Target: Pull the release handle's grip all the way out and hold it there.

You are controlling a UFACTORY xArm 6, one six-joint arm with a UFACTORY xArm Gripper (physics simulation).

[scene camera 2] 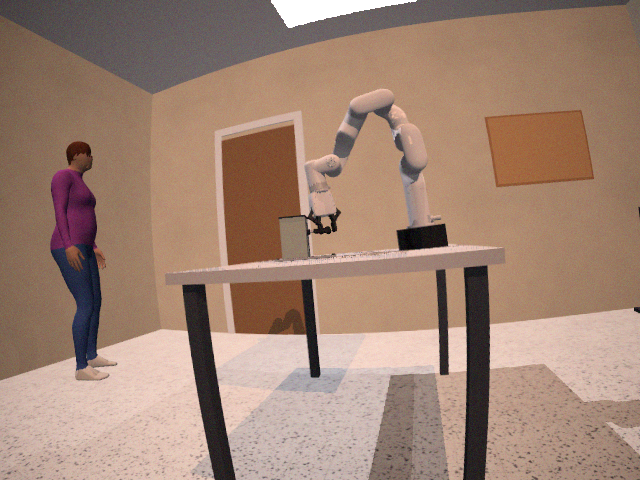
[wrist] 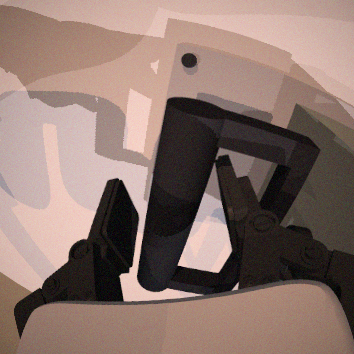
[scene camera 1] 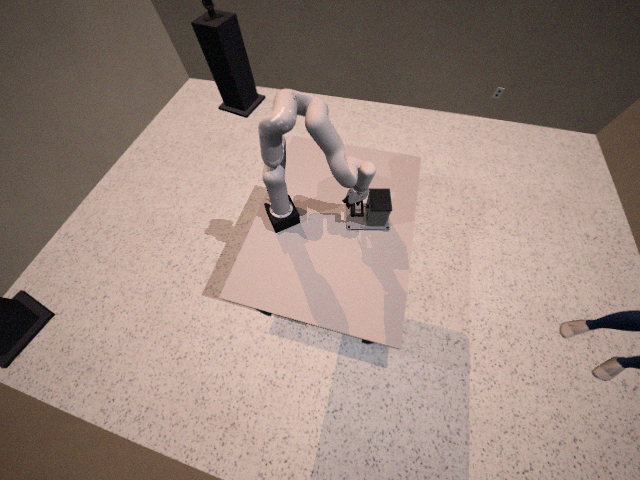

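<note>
The release handle's black cylindrical grip (wrist: 182, 165) (scene camera 1: 357, 213) stands out in front of the box-shaped housing (scene camera 1: 378, 207) (scene camera 2: 293, 237) (wrist: 327, 200), joined to a rectangular black frame (wrist: 302, 145). In the wrist view the frame's rear bar is close to the housing; any rod between them is hidden by the right finger. My gripper (wrist: 172, 188) (scene camera 2: 327, 228) is partly open, with one finger on each side of the grip. The left finger is outside it with a small gap, and the right finger reaches into the frame's opening. The fingers do not clamp the grip.
The housing stands on a light base plate (scene camera 1: 355, 226) (wrist: 220, 72) with dark bolts, on the table (scene camera 1: 310, 289) (scene camera 2: 336, 270). The robot's black base (scene camera 2: 421, 237) is across from the housing. A person (scene camera 2: 74, 217) stands beyond the table. A dark pedestal (scene camera 1: 227, 62) stands on the floor.
</note>
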